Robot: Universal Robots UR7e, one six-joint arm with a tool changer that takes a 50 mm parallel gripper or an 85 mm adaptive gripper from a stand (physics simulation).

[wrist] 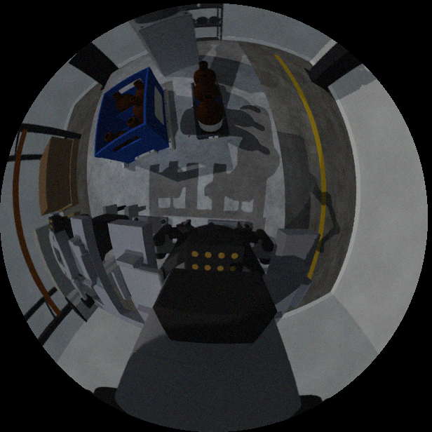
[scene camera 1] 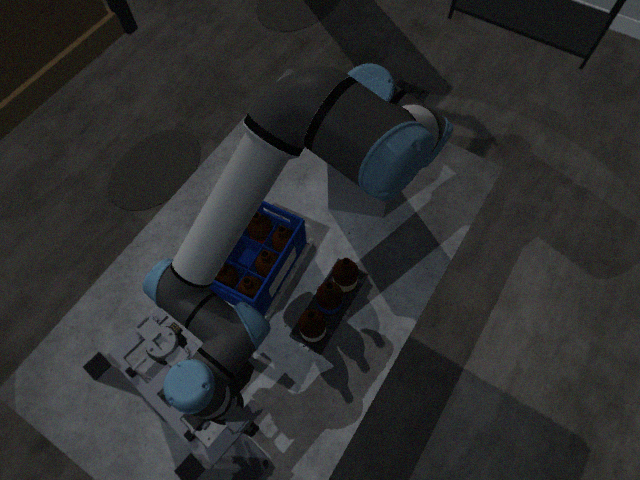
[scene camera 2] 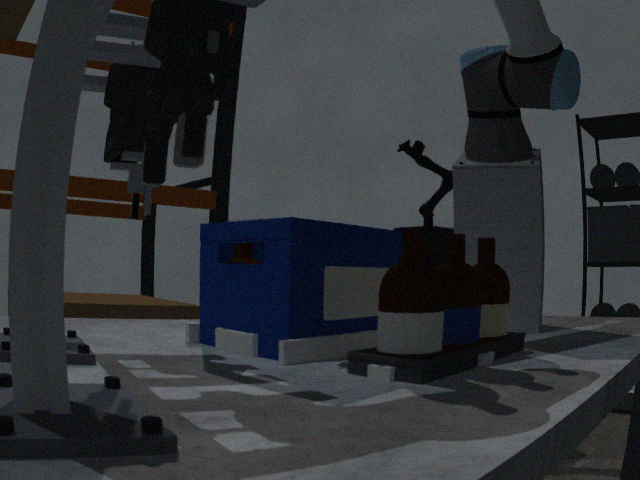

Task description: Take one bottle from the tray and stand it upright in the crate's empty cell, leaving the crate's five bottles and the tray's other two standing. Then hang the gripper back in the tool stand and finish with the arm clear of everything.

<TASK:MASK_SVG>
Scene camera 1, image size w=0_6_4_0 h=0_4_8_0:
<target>cream-labelled bottle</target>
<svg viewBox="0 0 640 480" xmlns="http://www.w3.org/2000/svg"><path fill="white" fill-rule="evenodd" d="M344 258L339 260L333 267L333 282L341 287L343 294L349 294L356 289L359 270L354 261Z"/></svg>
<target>blue-labelled bottle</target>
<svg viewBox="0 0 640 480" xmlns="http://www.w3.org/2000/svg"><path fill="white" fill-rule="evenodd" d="M329 281L324 282L318 287L316 298L318 310L324 316L332 317L337 315L342 309L343 292L337 283Z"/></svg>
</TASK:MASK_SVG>
